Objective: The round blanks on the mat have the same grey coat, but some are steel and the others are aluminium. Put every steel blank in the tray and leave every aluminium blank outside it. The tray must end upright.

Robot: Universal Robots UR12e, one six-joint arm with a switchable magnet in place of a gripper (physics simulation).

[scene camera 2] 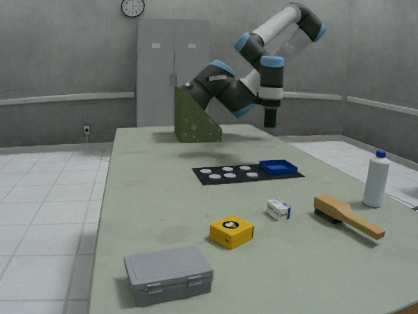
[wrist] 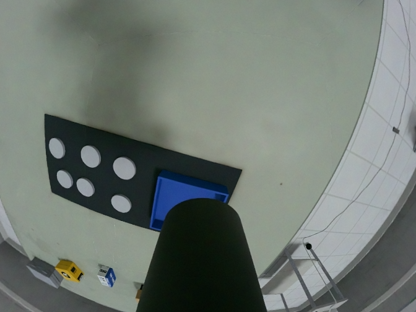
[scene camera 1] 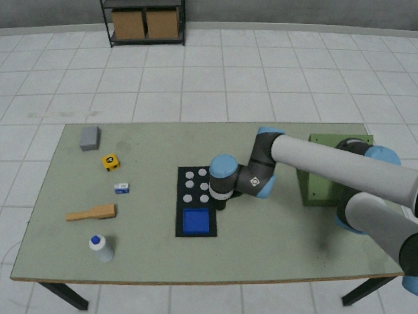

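Several round grey blanks (scene camera 1: pixel 189 184) (scene camera 2: pixel 229 175) (wrist: pixel 90 156) lie in two rows on the black mat (scene camera 1: pixel 179 220) (wrist: pixel 145 160). They look alike; steel and aluminium cannot be told apart by sight. The blue tray (scene camera 1: pixel 196 232) (scene camera 2: pixel 280 172) (wrist: pixel 195 183) stands upright at one end of the mat; in the wrist view the magnet hides part of it. No blank shows in the visible part of the tray. My magnet gripper (scene camera 1: pixel 220 205) (scene camera 2: pixel 270 125) (wrist: pixel 204 201) hangs well above the table, to the right of the mat in scene camera 1, with nothing seen on its tip.
A grey box (scene camera 1: pixel 90 138) (scene camera 2: pixel 169 275), a yellow box (scene camera 1: pixel 110 162) (scene camera 2: pixel 231 232), a small white-blue box (scene camera 1: pixel 121 188) (scene camera 2: pixel 278 209), a wooden brush (scene camera 1: pixel 92 213) (scene camera 2: pixel 345 212) and a white bottle (scene camera 1: pixel 102 250) (scene camera 2: pixel 376 182) stand left of the mat in scene camera 1. My green base (scene camera 1: pixel 320 185) is at the right.
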